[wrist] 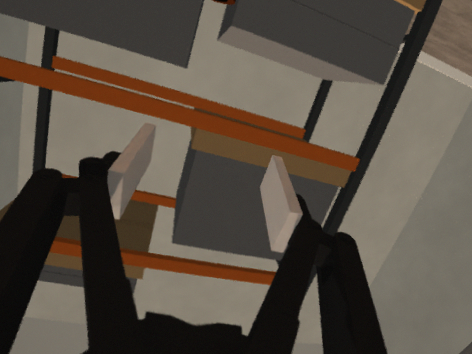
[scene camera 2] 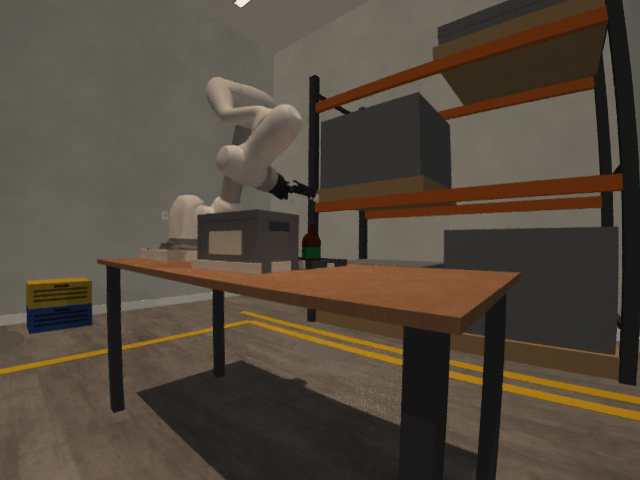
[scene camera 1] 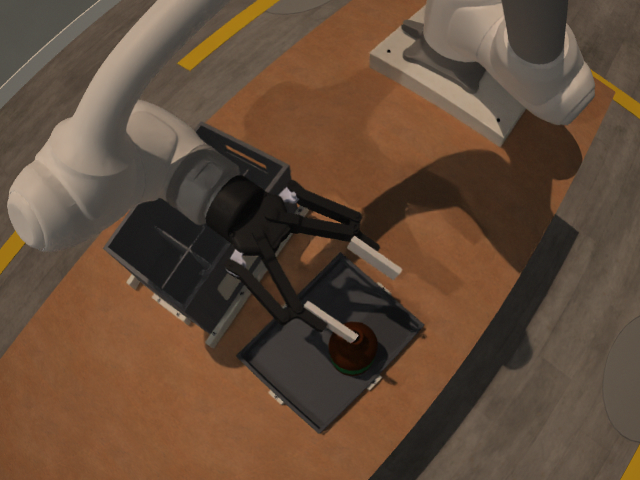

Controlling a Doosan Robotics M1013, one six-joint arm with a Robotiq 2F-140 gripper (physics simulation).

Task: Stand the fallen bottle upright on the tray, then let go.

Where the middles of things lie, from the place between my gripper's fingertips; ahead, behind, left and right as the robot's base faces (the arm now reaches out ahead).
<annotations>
Now: hand 180 mm above the brown bottle (scene camera 1: 351, 359), 30 mm short of it and 10 mm to the left of it.
</annotations>
